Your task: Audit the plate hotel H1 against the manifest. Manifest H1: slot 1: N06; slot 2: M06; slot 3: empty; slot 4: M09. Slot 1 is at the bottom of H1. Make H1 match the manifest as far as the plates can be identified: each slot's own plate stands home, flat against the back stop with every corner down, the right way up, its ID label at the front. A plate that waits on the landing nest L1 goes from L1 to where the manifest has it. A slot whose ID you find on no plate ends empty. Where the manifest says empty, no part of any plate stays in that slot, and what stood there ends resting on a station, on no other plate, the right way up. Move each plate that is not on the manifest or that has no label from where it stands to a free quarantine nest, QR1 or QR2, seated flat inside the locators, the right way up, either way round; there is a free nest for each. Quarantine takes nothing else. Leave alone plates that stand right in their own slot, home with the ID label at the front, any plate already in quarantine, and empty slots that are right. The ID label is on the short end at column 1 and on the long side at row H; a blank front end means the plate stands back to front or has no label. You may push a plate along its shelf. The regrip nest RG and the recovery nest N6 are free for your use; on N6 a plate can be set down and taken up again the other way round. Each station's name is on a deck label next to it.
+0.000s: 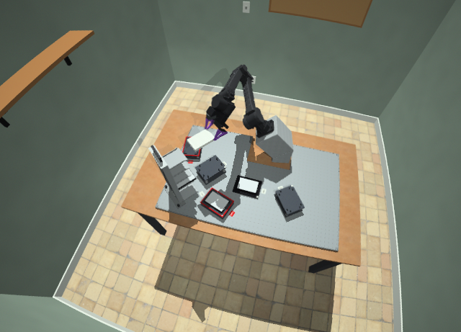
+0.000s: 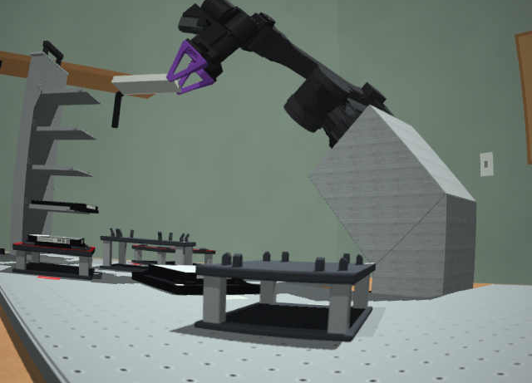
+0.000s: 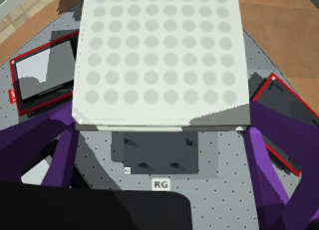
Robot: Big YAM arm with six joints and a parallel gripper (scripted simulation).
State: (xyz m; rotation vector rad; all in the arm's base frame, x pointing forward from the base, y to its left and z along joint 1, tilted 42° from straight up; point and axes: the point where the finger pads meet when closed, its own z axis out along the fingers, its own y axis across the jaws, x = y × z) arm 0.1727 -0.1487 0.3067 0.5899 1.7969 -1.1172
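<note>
My gripper is now 50 mm to the left of the white well plate and 40 mm short of it. Also, from my hand: plate hotel H1 (230 mm to the right, 190 mm ahead, 150 mm below); regrip nest (310 mm below, 20 mm to the right, 20 mm ahead); RG deck label (360 mm below, 60 mm to the left, 50 mm behind).
</note>
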